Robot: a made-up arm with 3 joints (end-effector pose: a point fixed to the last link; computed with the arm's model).
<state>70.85 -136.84 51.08</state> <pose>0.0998 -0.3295 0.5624 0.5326 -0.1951 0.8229 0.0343</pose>
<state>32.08 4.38 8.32</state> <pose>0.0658 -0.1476 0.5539 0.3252 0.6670 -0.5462 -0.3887</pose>
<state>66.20 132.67 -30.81</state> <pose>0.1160 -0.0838 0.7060 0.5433 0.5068 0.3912 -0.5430</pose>
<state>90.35 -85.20 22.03</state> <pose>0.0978 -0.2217 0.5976 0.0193 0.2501 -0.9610 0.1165</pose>
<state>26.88 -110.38 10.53</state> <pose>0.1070 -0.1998 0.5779 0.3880 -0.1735 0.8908 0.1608</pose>
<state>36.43 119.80 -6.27</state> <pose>0.0427 -0.1690 0.6411 0.6362 0.5909 0.3530 -0.3485</pose>
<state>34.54 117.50 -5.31</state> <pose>0.0401 -0.1718 0.6361 0.6352 0.6058 0.3375 -0.3401</pose>
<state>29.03 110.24 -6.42</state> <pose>0.0362 -0.1741 0.6345 0.6011 0.6698 0.2965 -0.3195</pose>
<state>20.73 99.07 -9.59</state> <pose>0.0309 -0.1774 0.6375 0.5240 0.7656 0.2365 -0.2886</pose>
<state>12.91 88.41 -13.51</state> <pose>0.0245 -0.1832 0.6434 0.4288 0.8467 0.1811 -0.2577</pose>
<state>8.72 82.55 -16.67</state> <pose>0.0196 -0.1888 0.6496 0.3642 0.8873 0.1526 -0.2381</pose>
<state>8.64 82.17 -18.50</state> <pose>0.0184 -0.1911 0.6559 0.3493 0.8944 0.1539 -0.2330</pose>
